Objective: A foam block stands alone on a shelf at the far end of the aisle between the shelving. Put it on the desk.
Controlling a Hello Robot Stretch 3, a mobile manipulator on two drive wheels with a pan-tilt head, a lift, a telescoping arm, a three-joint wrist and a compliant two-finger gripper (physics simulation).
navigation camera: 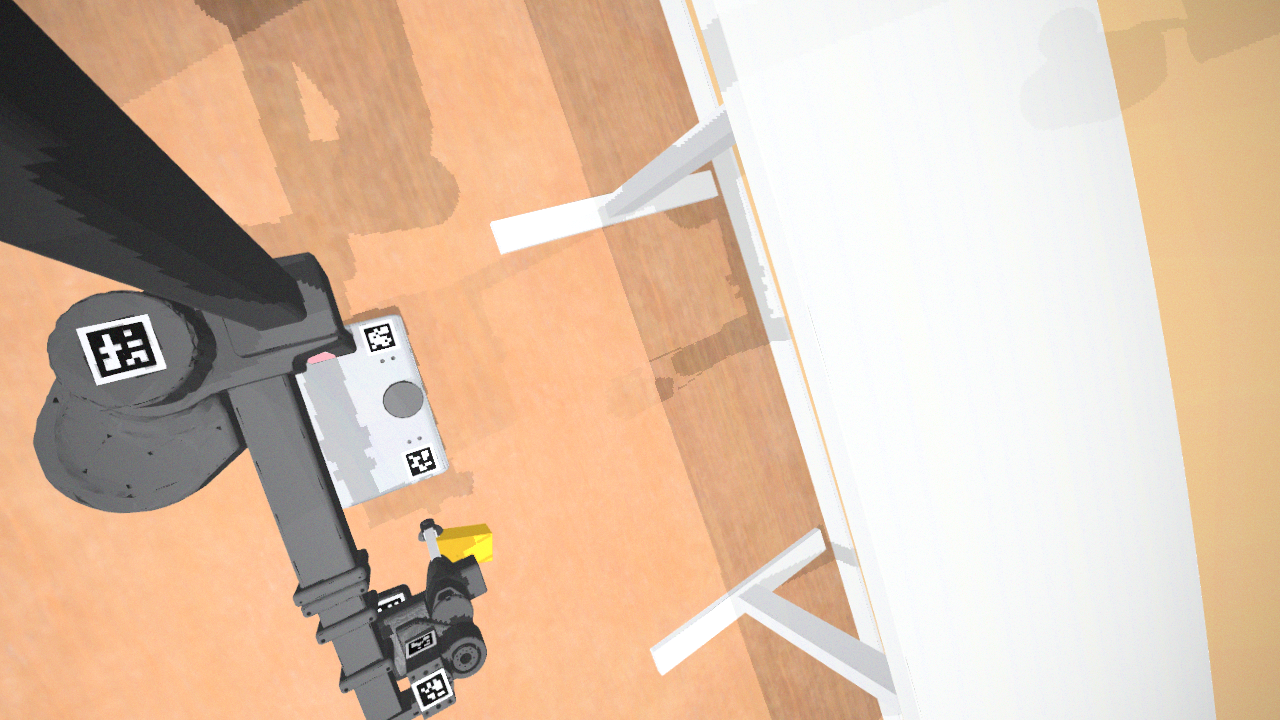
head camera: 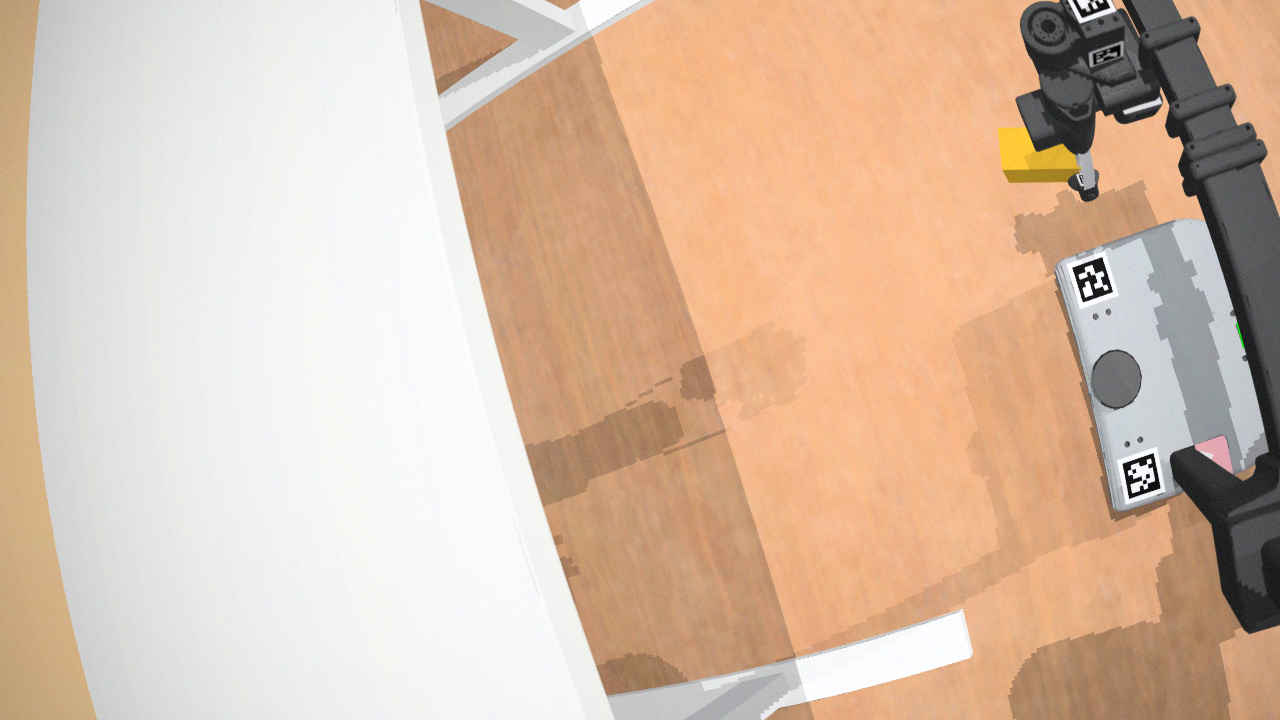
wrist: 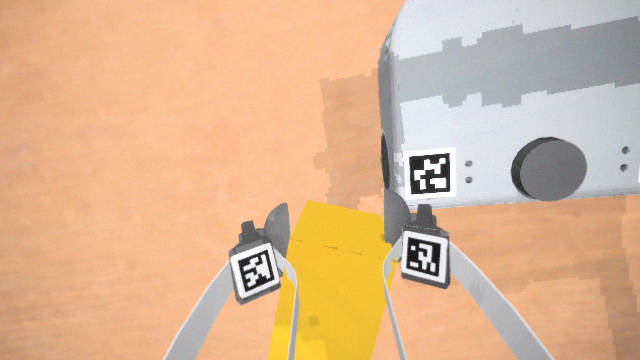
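Pixels of known places: gripper, fingertip midpoint: (head camera: 1074, 158); robot's base at its link origin: (navigation camera: 400, 396) (head camera: 1115, 378).
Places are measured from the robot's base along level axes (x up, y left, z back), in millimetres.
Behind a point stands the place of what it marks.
The yellow foam block (head camera: 1022, 154) {x 421, y -245, z -36 mm} (navigation camera: 467, 544) {x 421, y -238, z -24 mm} (wrist: 340, 295) is between the two fingertips of my gripper (head camera: 1083, 183) {x 365, y -238, z 22 mm} (navigation camera: 430, 530) {x 365, y -238, z 22 mm} (wrist: 335, 220) {x 365, y -238, z 22 mm}, which is shut on it. The block is held above the floor, beside my base. In the wrist view both rubber tips press on its sides, and its near part runs out of the bottom of the view. The desk (head camera: 250, 358) {x 950, y -163, z -516 mm} (navigation camera: 993, 358) {x 950, y -104, z -562 mm} has a long white top and white legs. It fills the left of the head view and the right of the navigation view. The block is apart from the desk, across a strip of floor.
My base (head camera: 1163, 358) {x 160, y -5, z 71 mm} (navigation camera: 358, 429) {x 159, y -30, z 89 mm} (wrist: 500, 115) lies between the arm and the desk side. White desk feet (head camera: 886, 658) (navigation camera: 546, 223) reach out over the wood floor (head camera: 850, 313) {x 0, y -218, z -393 mm}. A tan wall (head camera: 17, 358) {x 962, y -345, z -1120 mm} (navigation camera: 1235, 358) {x 1023, y -269, z -1115 mm} runs behind the desk. The arm (head camera: 1239, 214) {x 725, y -78, z 99 mm} (navigation camera: 295, 501) {x 725, y -30, z 108 mm} is beside the base.
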